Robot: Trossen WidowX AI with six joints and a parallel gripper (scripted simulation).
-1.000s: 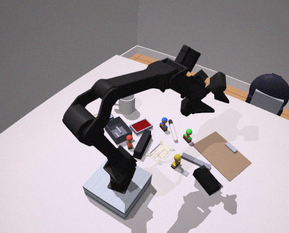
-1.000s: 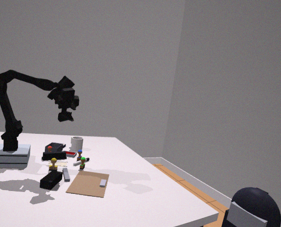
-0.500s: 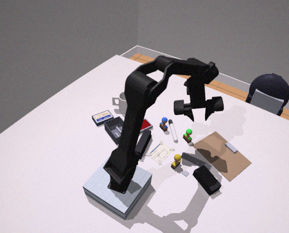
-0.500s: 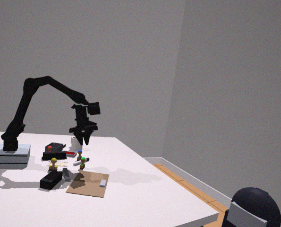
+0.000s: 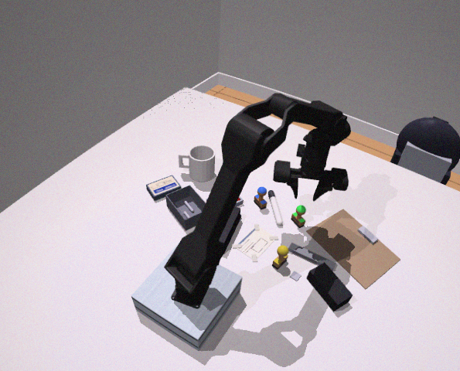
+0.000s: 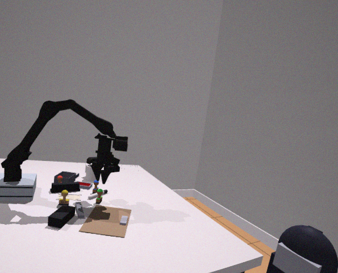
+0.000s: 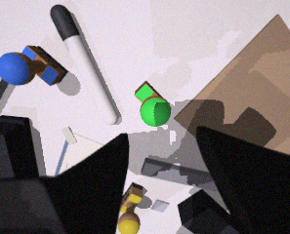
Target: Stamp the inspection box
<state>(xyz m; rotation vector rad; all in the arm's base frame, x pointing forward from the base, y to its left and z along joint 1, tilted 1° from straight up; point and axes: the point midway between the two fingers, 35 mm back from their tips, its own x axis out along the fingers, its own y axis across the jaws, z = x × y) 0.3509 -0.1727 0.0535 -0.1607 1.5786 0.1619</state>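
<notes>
Right now my gripper tip is 80 mm above the green-knobbed stamp. The rest, counted from my gripper tip: grey bar 110 mm behind, 60 mm to the right, 90 mm below; then marker 40 mm ahead, 80 mm to the left, 90 mm below; then blue-knobbed stamp 30 mm ahead, 120 mm to the left, 80 mm below.
</notes>
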